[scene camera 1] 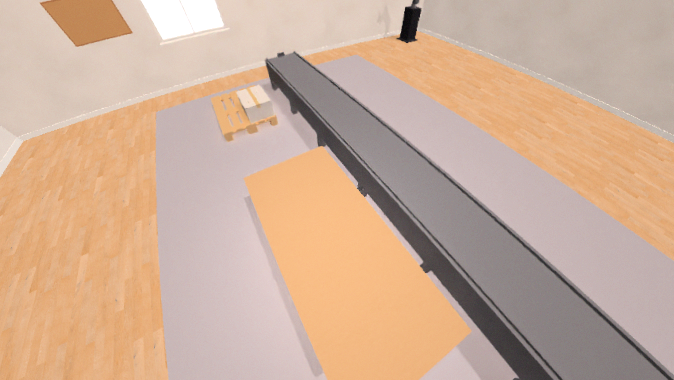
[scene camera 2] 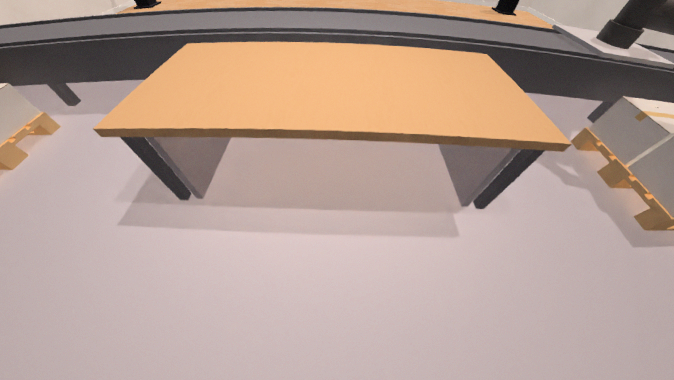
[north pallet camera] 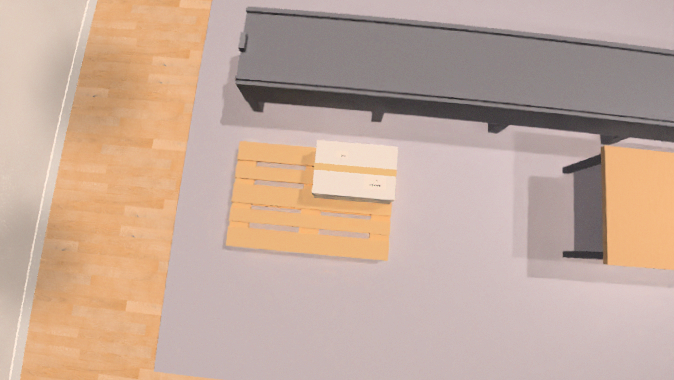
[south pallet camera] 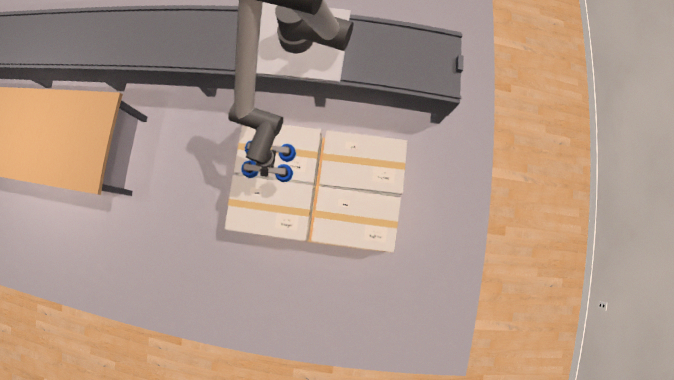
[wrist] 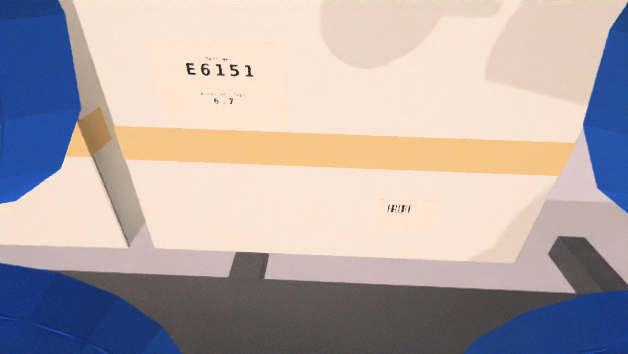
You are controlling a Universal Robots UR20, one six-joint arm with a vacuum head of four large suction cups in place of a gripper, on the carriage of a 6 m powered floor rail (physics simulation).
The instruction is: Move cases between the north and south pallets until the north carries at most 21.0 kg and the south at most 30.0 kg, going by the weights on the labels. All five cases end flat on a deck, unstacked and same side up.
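Frame: origin at the arm's base, x right, y up, z back, level; centimetres.
Seen in the pictures: hand, its tool point: [wrist: 322, 250]; arm's base, origin of its link: [scene camera 2: 612, 42] [south pallet camera: 296, 38].
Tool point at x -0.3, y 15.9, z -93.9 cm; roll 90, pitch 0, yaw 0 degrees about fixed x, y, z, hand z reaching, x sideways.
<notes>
Offsets run from my tool point to a thing's top centre. Level surfaces: height alone.
My vacuum head [south pallet camera: 267, 160] is open, with no case on its blue cups. It hangs above the back-left case @(dx +2.6, dy -30.6, dz +13.7 cm) [south pallet camera: 305, 137] [wrist: 320, 110] [scene camera 2: 625, 127] on the south pallet [south pallet camera: 313, 212] [scene camera 2: 614, 174]. In the wrist view its label reads E6151, 6.7. Beside it lie the front-left case @(dx +2.4, dy -29.0, dz -26.2 cm) [south pallet camera: 267, 217], the back-right case @(dx -58.0, dy -29.8, dz +13.6 cm) [south pallet camera: 340, 172] and the front-right case @(dx -57.9, dy -33.3, dz -25.9 cm) [south pallet camera: 357, 232]; their weights are too small to read. All lie flat, label side up. One white case [north pallet camera: 350, 182] [scene camera 1: 258, 106] lies flat at the back right of the north pallet [north pallet camera: 300, 245] [scene camera 1: 220, 114].
A wooden table @(dy -19.9 cm) [scene camera 1: 340, 250] [scene camera 2: 325, 90] [north pallet camera: 640, 210] [south pallet camera: 55, 140] stands between the pallets. The dark floor rail [scene camera 1: 400, 165] [scene camera 2: 275, 20] [north pallet camera: 425, 60] [south pallet camera: 125, 40] runs behind them. The arm's pale carriage [south pallet camera: 272, 65] [scene camera 2: 580, 37] stands on the rail by the south pallet.
</notes>
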